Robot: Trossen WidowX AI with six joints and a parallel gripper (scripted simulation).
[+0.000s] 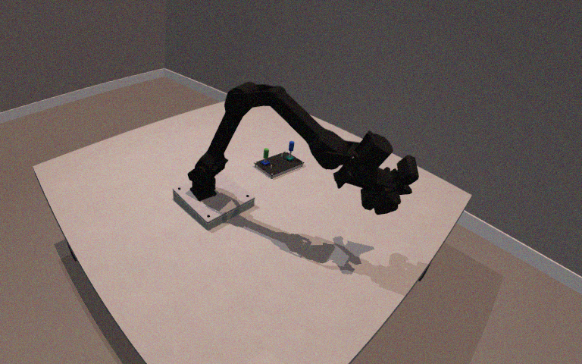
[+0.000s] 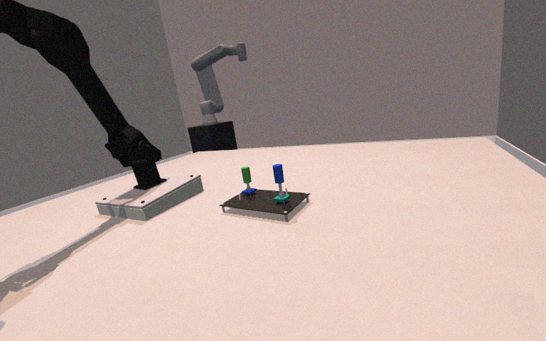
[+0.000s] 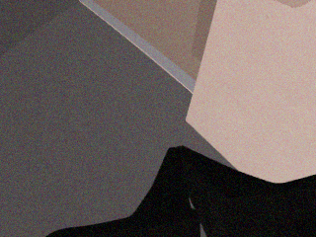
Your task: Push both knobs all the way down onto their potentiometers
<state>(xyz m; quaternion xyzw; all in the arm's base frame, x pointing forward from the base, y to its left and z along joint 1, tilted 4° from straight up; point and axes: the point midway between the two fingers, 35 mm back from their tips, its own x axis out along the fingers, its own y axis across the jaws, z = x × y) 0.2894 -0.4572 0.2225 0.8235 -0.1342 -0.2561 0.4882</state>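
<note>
The green knob lies 55 cm to the left of my gripper tip, 16 cm below it and 3 cm behind it. Also, from my gripper tip: blue knob 53 cm to the left, 15 cm below, 7 cm ahead.
</note>
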